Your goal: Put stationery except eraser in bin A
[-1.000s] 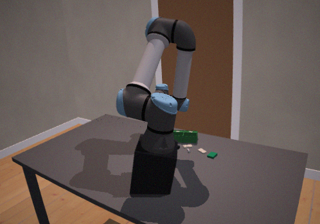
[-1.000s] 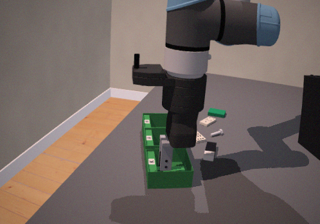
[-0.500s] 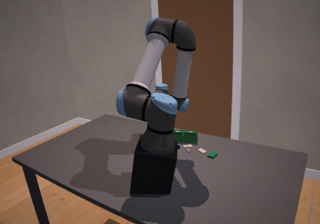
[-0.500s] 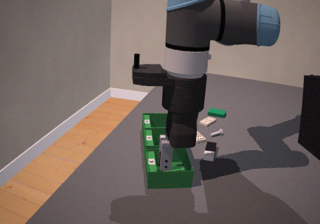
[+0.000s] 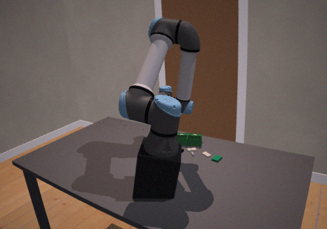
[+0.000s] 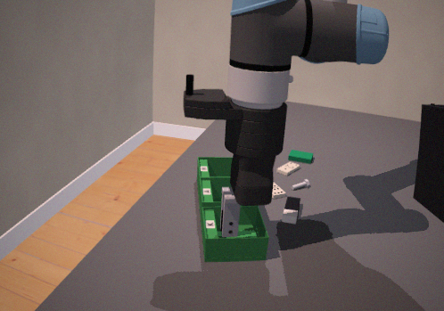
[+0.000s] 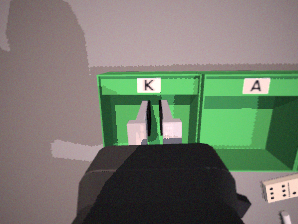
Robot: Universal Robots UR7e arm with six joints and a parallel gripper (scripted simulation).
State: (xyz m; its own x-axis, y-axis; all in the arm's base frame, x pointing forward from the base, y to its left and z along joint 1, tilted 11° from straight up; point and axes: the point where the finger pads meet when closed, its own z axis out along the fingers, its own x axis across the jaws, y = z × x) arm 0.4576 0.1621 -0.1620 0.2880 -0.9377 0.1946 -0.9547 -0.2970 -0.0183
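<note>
Now: the green block 350 mm to the right of my hand, 110 mm behind it and 30 mm below it. Also, from my hand: bolt 210 mm to the right, 110 mm behind, 30 mm below; then black-and-white block 100 mm to the right, 90 mm behind, 30 mm below; then joined green bins 80 mm to the right, 10 mm below, 10 mm ahead.
</note>
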